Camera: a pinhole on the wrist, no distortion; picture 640 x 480 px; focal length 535.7 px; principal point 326.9 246.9 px. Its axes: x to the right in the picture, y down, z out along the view. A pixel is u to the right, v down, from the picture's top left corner.
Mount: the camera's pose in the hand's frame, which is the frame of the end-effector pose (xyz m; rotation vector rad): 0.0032 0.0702 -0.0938 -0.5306 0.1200 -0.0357
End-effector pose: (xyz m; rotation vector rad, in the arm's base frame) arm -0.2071 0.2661 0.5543 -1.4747 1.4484 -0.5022
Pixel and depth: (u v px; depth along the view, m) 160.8 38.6 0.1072
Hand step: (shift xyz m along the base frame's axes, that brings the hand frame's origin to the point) -0.0318 0.0394 -0.0799
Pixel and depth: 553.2 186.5 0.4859
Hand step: 0.1947 -0.0875 -0.4447
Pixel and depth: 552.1 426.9 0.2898
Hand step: -0.0427 -0.0634 -0.3368
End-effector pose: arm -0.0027 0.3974 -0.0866 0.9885 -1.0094 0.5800
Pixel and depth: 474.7 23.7 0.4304
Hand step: -0.1709 -0.2608 0.2700
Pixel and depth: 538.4 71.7 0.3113
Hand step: -0.1205 -0.1318 0.2378
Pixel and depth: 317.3 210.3 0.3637
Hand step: -0.2626 -0.0987 0.1734
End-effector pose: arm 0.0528 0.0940 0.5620 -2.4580 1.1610 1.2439
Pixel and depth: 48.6 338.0 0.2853
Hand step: -0.3114 -0.0574 0.0414
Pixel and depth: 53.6 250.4 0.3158
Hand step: -0.3297 -0.0130 0.0106
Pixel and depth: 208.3 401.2 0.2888
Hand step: -0.2852 -0.1340 -0.0006
